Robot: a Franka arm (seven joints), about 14 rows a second.
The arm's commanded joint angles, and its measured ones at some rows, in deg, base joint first. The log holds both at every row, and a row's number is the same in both.
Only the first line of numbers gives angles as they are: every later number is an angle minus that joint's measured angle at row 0.
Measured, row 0:
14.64, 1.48, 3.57, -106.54, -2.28, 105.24, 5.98
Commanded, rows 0 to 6:
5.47, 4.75, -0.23, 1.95, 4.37, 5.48, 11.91
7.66, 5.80, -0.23, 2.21, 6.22, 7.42, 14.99
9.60, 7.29, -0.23, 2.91, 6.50, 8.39, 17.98
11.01, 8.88, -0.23, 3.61, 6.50, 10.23, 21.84
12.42, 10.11, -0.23, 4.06, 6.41, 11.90, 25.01
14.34, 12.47, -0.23, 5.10, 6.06, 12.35, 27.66
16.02, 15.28, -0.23, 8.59, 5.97, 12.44, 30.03
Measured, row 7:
13.72, 10.22, 0.13, 2.78, 5.13, 12.06, 25.87
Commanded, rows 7 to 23:
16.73, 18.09, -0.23, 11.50, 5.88, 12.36, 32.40
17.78, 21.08, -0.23, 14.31, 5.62, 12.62, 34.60
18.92, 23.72, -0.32, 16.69, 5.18, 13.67, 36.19
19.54, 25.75, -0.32, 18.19, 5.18, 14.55, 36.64
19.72, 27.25, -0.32, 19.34, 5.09, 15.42, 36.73
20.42, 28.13, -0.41, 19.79, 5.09, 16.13, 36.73
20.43, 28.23, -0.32, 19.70, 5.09, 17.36, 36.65
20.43, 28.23, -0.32, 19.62, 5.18, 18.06, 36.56
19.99, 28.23, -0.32, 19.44, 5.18, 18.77, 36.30
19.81, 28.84, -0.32, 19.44, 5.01, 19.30, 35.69
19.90, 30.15, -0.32, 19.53, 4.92, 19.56, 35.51
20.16, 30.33, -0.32, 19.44, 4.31, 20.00, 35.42
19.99, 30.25, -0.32, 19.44, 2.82, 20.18, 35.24
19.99, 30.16, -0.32, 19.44, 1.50, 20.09, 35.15
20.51, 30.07, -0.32, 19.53, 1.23, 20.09, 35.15
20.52, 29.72, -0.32, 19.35, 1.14, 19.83, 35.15
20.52, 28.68, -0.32, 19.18, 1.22, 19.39, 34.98
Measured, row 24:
20.42, 29.40, -0.41, 18.46, 2.25, 19.58, 35.49
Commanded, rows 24 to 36:
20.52, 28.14, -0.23, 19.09, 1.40, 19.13, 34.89
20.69, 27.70, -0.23, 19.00, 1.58, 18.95, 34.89
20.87, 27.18, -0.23, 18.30, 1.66, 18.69, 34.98
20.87, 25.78, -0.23, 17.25, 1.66, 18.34, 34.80
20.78, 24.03, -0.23, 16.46, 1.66, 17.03, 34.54
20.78, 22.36, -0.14, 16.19, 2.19, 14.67, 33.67
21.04, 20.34, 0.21, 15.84, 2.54, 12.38, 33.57
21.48, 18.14, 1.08, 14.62, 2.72, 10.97, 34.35
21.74, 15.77, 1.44, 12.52, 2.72, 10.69, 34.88
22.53, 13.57, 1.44, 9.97, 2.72, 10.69, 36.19
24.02, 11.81, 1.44, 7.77, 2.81, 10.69, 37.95
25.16, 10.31, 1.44, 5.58, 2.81, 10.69, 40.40
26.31, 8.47, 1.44, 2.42, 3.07, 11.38, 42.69
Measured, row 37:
24.85, 13.18, 1.35, 10.22, 2.47, 9.49, 39.02
